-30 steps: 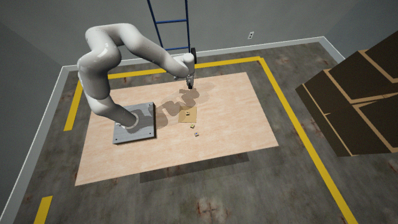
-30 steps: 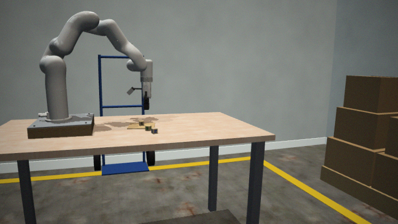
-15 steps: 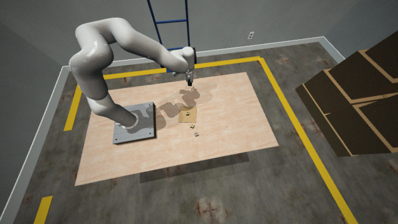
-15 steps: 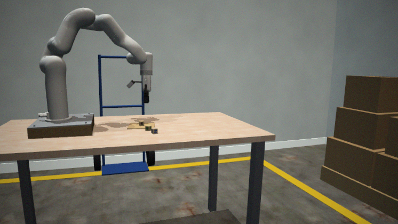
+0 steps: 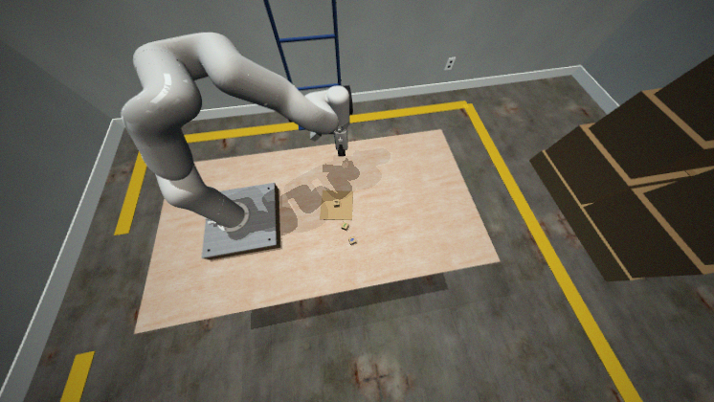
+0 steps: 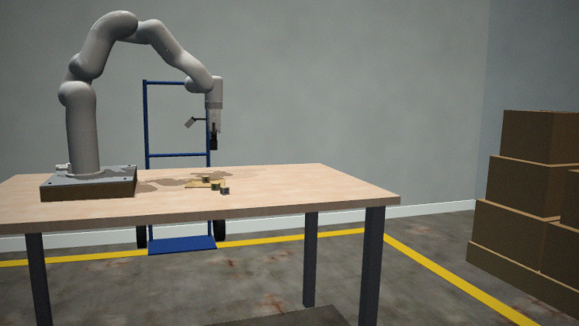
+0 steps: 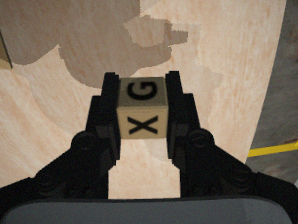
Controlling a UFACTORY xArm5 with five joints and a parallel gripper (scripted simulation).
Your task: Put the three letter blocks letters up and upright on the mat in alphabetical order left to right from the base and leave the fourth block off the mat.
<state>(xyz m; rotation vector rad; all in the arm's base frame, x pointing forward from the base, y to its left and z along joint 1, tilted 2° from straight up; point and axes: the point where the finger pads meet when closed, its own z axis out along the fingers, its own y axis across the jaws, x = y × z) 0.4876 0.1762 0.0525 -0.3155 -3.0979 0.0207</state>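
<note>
Now: hand 20 cm to the left of the tan mat, 12 cm above it and 7 cm past it. Round my hand: block (1 cm below).
</note>
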